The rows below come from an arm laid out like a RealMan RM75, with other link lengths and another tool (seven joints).
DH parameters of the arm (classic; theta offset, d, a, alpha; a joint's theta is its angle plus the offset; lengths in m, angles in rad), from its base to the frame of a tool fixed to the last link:
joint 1: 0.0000 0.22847 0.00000 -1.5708
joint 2: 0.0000 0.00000 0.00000 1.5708
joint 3: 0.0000 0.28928 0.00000 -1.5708
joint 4: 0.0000 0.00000 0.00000 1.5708
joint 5: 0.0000 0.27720 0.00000 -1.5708
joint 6: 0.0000 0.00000 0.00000 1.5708
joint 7: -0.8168 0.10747 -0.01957 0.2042
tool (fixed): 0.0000 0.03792 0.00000 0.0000
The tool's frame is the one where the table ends.
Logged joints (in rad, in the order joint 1, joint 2, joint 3, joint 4, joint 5, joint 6, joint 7), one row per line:
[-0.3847 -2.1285 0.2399 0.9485 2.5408 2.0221 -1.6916]
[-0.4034 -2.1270 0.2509 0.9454 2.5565 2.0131 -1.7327]
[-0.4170 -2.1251 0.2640 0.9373 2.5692 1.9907 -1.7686]
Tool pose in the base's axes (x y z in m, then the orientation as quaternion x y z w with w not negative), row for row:
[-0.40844 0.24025 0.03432 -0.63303 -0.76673 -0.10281 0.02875]
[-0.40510 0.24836 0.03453 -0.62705 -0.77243 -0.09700 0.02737]
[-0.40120 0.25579 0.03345 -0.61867 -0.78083 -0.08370 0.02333]
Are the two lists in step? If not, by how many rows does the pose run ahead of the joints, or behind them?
The pose runs 1 row behind the joints: the pose in row i belongs to the joints in row i - 1.
